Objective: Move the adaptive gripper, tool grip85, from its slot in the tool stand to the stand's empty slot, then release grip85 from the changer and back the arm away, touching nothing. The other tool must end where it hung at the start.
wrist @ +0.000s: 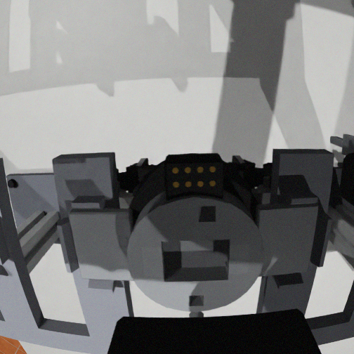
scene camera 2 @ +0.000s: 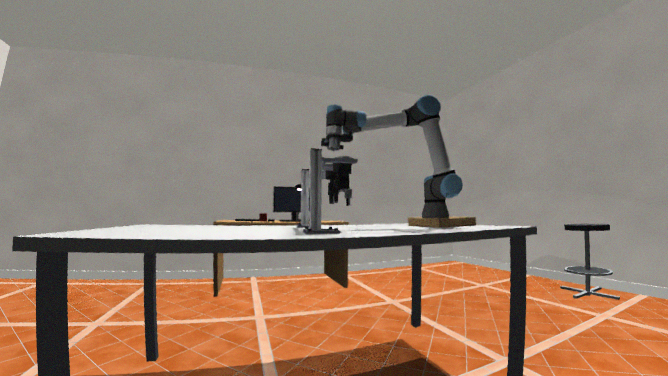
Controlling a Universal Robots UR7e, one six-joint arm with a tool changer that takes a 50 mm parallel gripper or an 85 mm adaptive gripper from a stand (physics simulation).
In view: an adaptive gripper (wrist: pixel 192 232) and a tool stand (wrist: pixel 81 180).
